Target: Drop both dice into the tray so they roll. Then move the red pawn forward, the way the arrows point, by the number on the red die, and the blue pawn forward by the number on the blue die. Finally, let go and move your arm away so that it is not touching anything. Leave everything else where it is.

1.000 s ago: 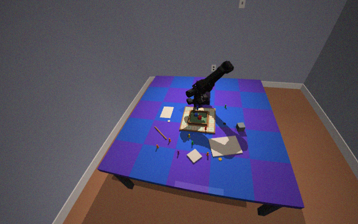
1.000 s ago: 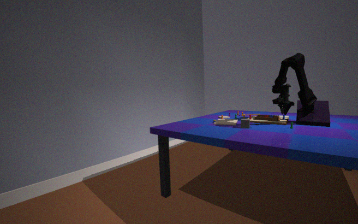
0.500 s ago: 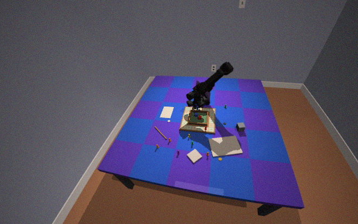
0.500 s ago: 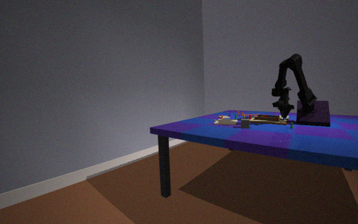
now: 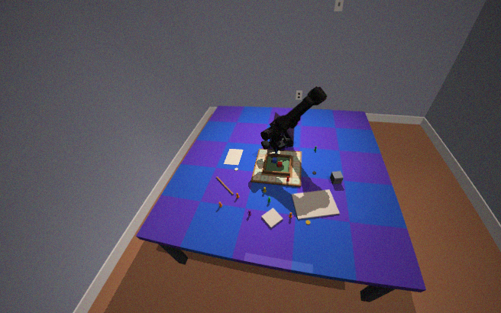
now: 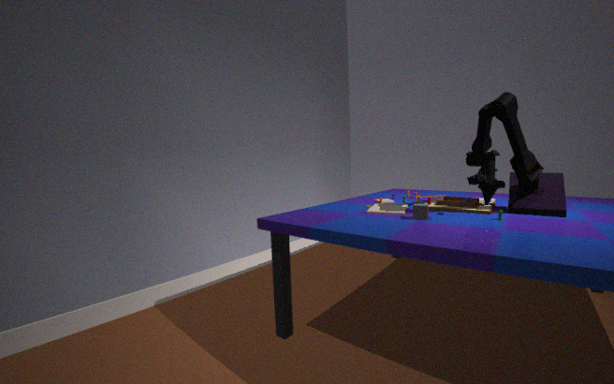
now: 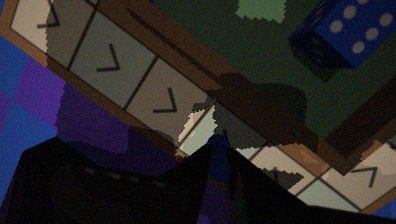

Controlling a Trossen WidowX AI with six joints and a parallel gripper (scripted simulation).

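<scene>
Right now my gripper tip is 120 mm short of the green tray, 20 mm to the right of it and 10 mm above it. Also, from my gripper tip: red pawn: 230 mm ahead, 90 mm to the left, 10 mm above; then black disc: 240 mm to the left, 140 mm ahead, 20 mm below; then blue pawn: 10 mm above.
</scene>
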